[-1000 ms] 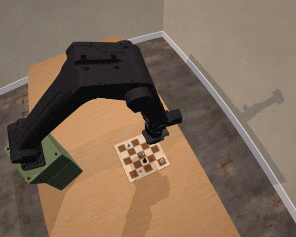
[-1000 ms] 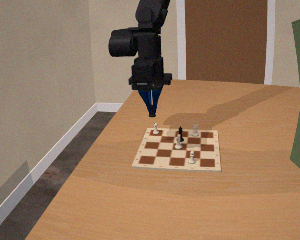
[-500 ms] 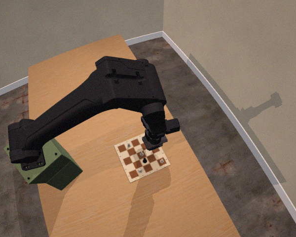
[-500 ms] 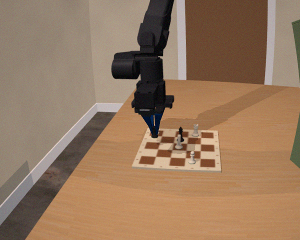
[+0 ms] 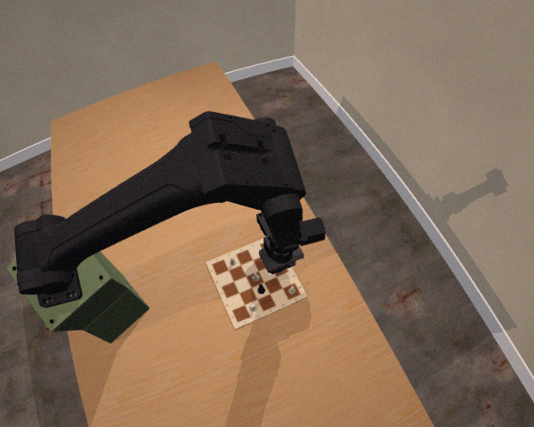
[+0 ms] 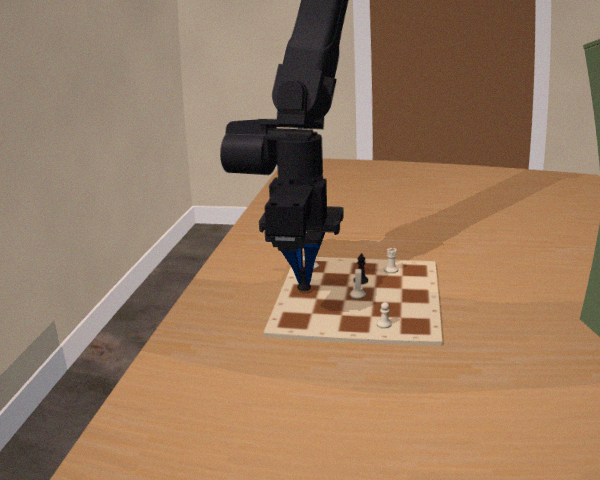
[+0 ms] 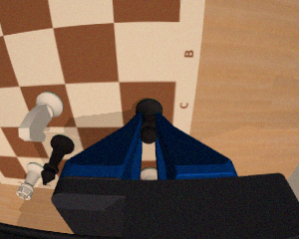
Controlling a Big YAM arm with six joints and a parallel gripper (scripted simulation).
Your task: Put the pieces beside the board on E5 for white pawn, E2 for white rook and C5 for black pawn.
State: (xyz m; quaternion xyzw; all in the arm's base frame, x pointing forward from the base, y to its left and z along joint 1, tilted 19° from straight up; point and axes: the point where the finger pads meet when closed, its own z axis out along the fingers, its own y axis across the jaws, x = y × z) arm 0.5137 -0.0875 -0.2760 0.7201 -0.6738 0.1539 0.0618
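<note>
Now: the black pawn right at my hand. From my hand the other things lie so: tall black piece: 7 cm behind, 4 cm to the right; tall white piece: 7 cm behind; chessboard: 8 cm behind, 2 cm below.
</note>
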